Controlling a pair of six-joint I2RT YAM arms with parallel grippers.
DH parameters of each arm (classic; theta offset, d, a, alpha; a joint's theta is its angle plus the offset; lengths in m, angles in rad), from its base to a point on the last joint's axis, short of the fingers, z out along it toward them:
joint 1: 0 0.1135 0.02 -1.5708
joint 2: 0 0 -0.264 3.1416
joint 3: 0.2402 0 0.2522 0
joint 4: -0.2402 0 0.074 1.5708
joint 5: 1.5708 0 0 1.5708
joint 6: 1.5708 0.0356 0 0
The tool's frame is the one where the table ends.
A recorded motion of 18 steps. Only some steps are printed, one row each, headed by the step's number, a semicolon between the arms.
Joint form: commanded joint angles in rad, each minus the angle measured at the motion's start. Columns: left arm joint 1, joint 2, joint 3, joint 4, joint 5, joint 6; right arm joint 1, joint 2, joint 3, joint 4, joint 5, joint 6.
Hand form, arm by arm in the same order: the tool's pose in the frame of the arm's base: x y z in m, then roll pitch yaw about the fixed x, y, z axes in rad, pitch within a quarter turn. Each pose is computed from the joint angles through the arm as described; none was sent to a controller.
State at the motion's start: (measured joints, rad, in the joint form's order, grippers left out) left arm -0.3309 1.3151 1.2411 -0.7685 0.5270 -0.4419; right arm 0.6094 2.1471 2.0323 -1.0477 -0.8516 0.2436
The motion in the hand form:
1: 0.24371 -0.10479 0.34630 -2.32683 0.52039 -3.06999; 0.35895 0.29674 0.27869 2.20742 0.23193 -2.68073
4: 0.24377 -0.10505 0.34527 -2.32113 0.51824 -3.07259; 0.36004 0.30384 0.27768 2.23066 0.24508 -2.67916
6: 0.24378 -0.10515 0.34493 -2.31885 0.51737 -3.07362; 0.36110 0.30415 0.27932 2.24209 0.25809 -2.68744
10: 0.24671 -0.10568 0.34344 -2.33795 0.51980 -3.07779; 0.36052 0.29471 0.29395 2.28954 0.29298 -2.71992
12: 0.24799 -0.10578 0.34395 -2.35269 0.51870 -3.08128; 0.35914 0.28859 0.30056 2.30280 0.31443 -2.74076
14: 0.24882 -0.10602 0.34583 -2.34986 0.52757 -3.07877; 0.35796 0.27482 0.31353 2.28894 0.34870 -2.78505
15: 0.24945 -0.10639 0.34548 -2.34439 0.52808 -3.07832; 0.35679 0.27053 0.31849 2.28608 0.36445 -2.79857
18: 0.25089 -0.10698 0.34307 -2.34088 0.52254 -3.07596; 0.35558 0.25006 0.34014 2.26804 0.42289 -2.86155
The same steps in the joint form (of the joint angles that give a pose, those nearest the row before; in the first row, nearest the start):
1: -0.0035 -0.0358 0.0106 0.0153 0.0360 0.0247; 0.0226 0.0494 0.0784 0.0016 -0.0258 0.0187
4: -0.0035 -0.0358 0.0060 0.0199 0.0436 0.0247; 0.0348 0.0694 0.1076 0.0061 0.0033 0.0248
6: -0.0035 -0.0358 0.0045 0.0214 0.0467 0.0247; 0.0349 0.0679 0.1107 0.0168 0.0201 0.0310
10: -0.0035 -0.0235 0.0106 0.0184 0.0315 0.0339; 0.0226 0.0298 0.1076 0.0123 0.0813 0.0387
12: -0.0035 -0.0159 0.0213 0.0061 0.0207 0.0400; 0.0150 -0.0025 0.0801 0.0321 0.1045 0.0478
14: -0.0035 -0.0143 0.0275 0.0106 0.0191 0.0400; -0.0080 -0.0620 0.0295 0.0750 0.1092 0.0707
15: -0.0035 -0.0128 0.0260 0.0168 0.0236 0.0385; -0.0142 -0.0837 0.0127 0.0904 0.1138 0.0770
18: -0.0035 -0.0082 0.0198 0.0260 0.0267 0.0339; -0.0510 -0.1559 -0.0227 0.1287 0.1245 0.0984

